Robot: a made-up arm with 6 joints. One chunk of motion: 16 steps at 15 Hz.
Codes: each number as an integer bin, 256 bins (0 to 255) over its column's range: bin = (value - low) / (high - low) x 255, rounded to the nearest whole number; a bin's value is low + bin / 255 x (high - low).
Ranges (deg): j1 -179.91..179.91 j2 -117.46..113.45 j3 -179.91..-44.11 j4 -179.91..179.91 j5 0..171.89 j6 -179.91..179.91
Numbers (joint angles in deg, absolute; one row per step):
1: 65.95 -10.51 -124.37 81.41 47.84 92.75
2: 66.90 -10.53 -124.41 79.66 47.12 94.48
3: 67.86 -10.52 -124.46 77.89 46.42 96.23
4: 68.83 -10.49 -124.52 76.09 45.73 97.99
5: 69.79 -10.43 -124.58 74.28 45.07 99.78
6: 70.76 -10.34 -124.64 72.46 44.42 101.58
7: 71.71 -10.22 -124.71 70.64 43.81 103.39
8: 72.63 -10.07 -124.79 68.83 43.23 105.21
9: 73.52 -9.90 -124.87 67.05 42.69 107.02
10: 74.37 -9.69 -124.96 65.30 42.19 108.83
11: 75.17 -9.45 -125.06 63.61 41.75 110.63
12: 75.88 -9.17 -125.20 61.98 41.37 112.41
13: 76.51 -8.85 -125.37 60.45 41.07 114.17
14: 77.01 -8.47 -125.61 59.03 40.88 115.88
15: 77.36 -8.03 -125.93 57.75 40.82 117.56
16: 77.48 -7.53 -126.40 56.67 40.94 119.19
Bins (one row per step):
1: 174 118 104 185 71 193
2: 175 118 104 184 70 194
3: 176 118 104 183 69 196
4: 176 118 104 181 68 197
5: 177 118 104 180 67 198
6: 178 118 104 179 66 199
7: 178 118 104 178 65 201
8: 179 119 104 176 64 202
9: 180 119 103 175 63 203
10: 180 119 103 174 63 205
11: 181 119 103 173 62 206
12: 181 120 103 171 61 207
13: 182 120 102 170 61 208
14: 182 120 102 169 61 210
15: 182 121 101 168 61 211
16: 182 121 100 168 61 212

